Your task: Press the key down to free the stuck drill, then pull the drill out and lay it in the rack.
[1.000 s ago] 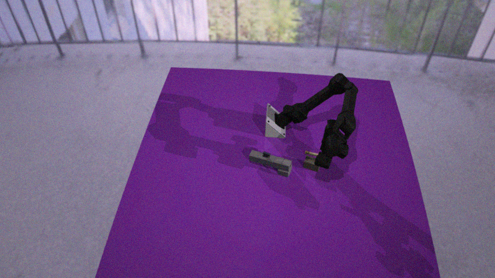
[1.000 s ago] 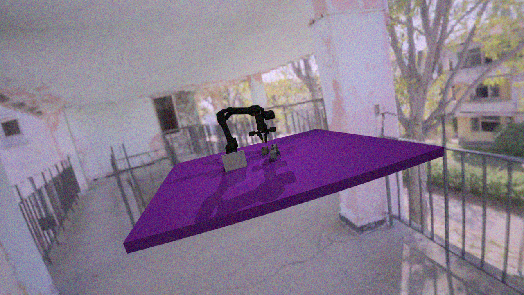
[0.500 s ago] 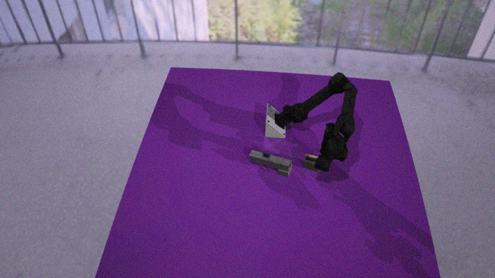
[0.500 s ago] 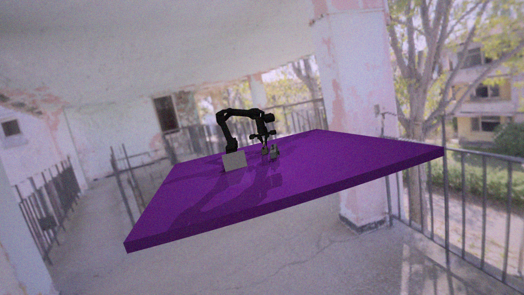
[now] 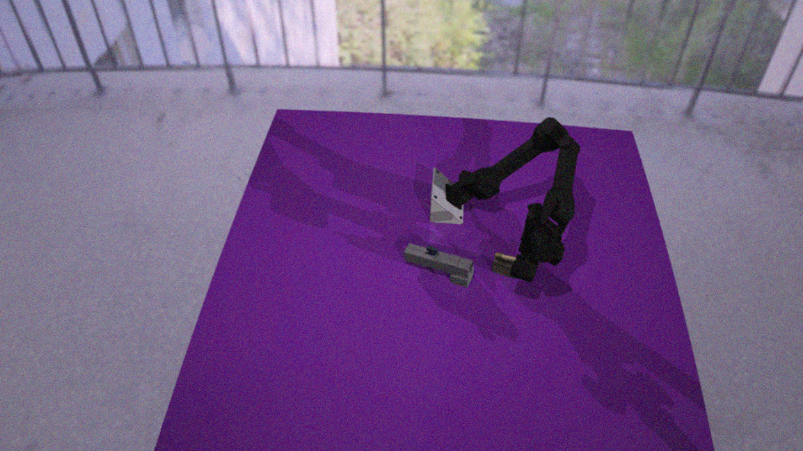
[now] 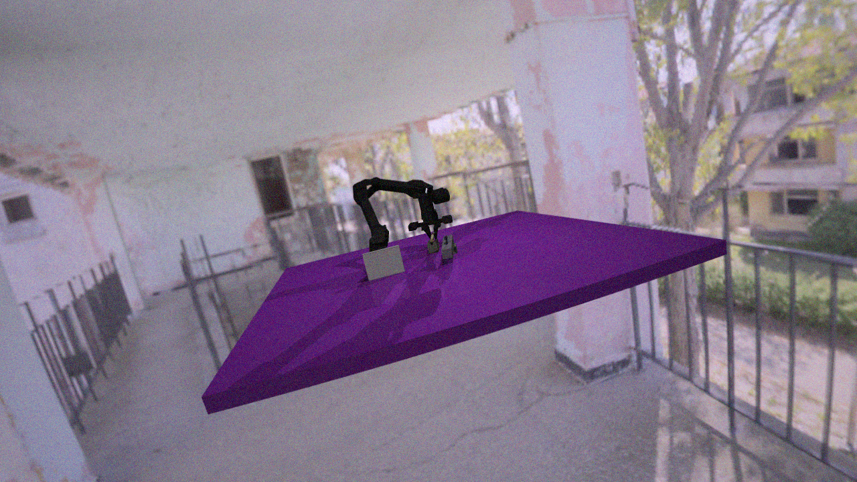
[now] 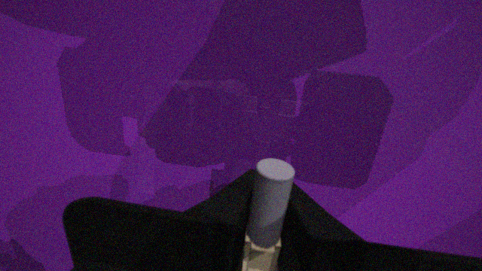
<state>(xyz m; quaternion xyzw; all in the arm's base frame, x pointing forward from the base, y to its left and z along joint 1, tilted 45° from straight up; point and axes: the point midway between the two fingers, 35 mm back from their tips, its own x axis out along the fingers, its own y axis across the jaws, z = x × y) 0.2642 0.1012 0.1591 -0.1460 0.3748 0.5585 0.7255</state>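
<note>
Now: the rack 50 mm to the right of my gripper tip and 20 mm behind it. Round my gripper tip: dark key 260 mm to the right, 30 mm behind, 30 mm above; then long grey block 230 mm to the right, 20 mm behind, 10 mm above.
</note>
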